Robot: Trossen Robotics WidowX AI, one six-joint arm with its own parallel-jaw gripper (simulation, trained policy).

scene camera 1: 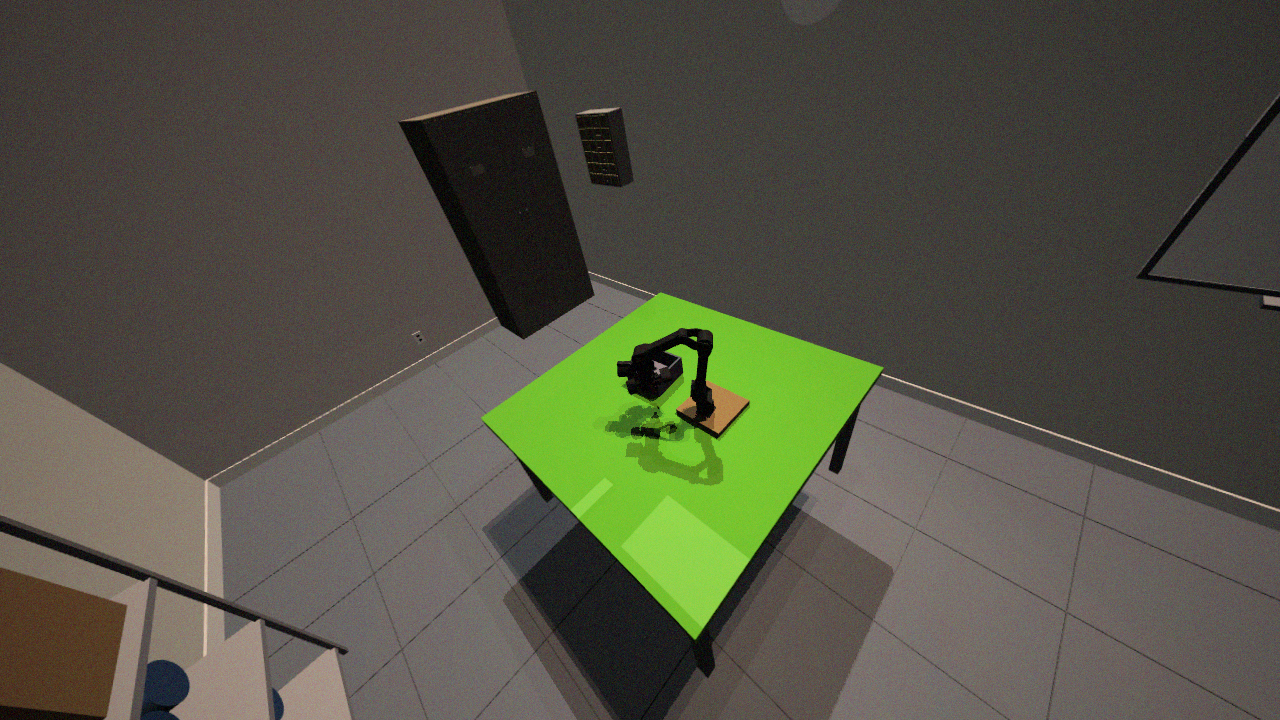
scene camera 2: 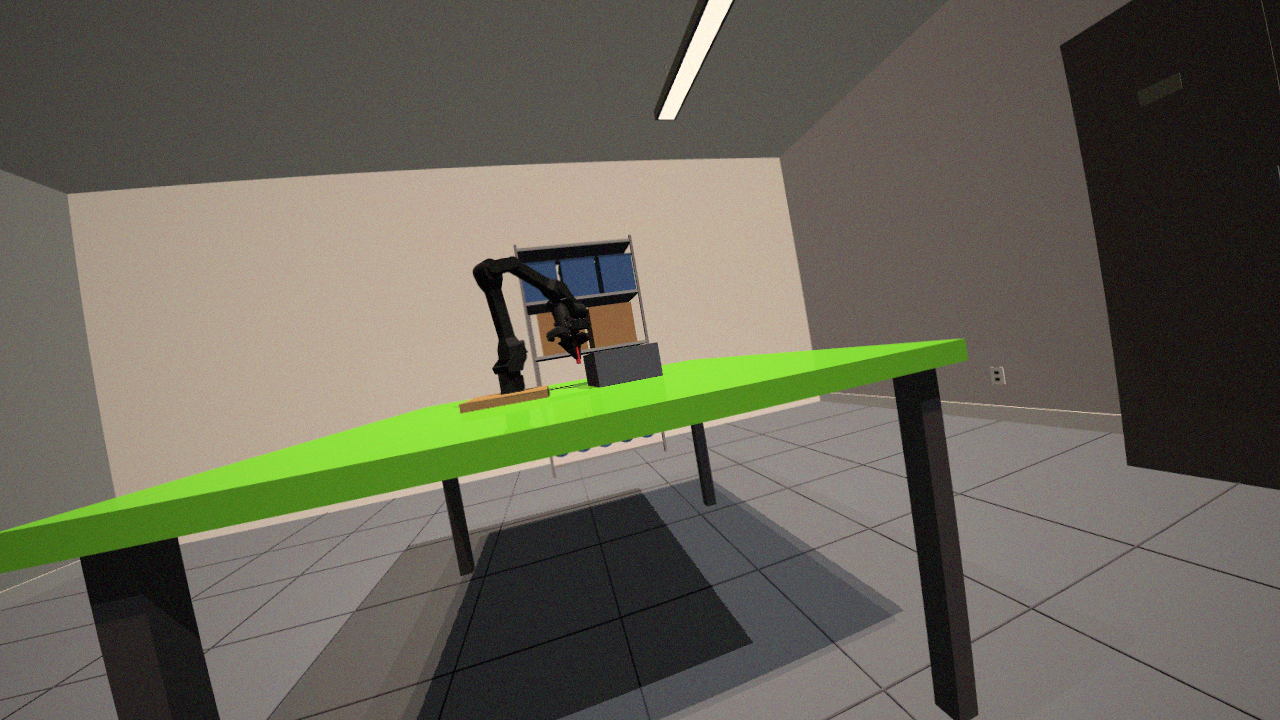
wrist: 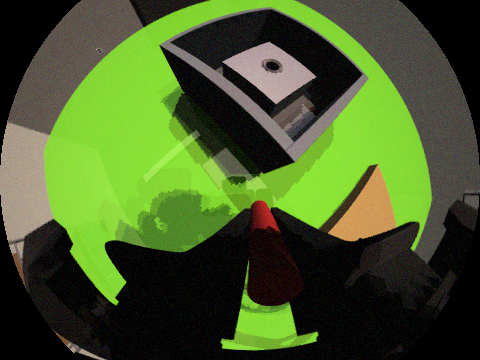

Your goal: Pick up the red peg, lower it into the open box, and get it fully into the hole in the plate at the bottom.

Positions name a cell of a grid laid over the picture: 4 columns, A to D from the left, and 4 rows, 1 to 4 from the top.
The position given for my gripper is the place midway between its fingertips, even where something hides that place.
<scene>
I see my gripper (scene camera 2: B2), a dark box (scene camera 2: B3) and a pale plate (wrist: C1).
The dark box also shows in scene camera 1 (scene camera 1: C3) and in the wrist view (wrist: B1). My gripper also shows in the wrist view (wrist: C3). Scene camera 2 does not show the pale plate, which is hidden by the dark box.
</scene>
